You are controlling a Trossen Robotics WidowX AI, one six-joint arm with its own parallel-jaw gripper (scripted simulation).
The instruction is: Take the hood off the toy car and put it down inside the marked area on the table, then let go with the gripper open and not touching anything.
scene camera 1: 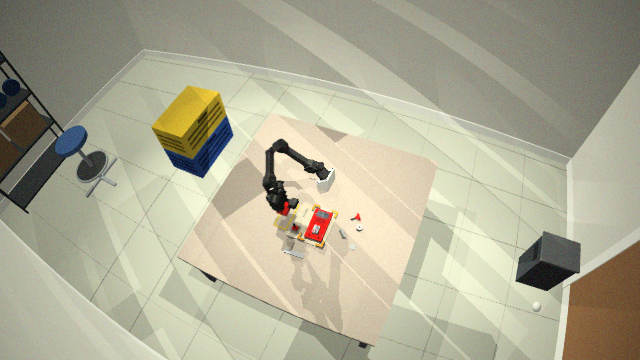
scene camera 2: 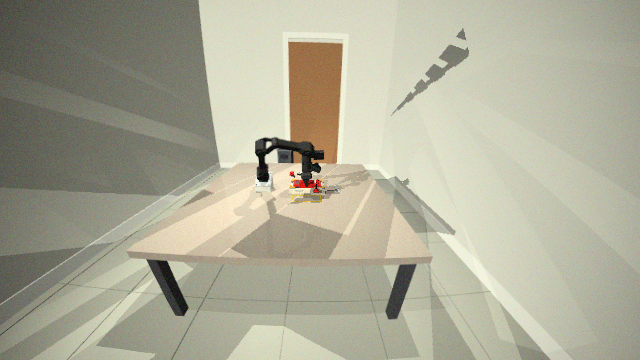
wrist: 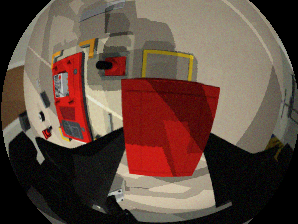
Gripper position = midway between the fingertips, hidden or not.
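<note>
A red hood [wrist: 167, 122] is being carried by my gripper [wrist: 166, 133]. I can see a red toy car [wrist: 73, 114] as well.
</note>
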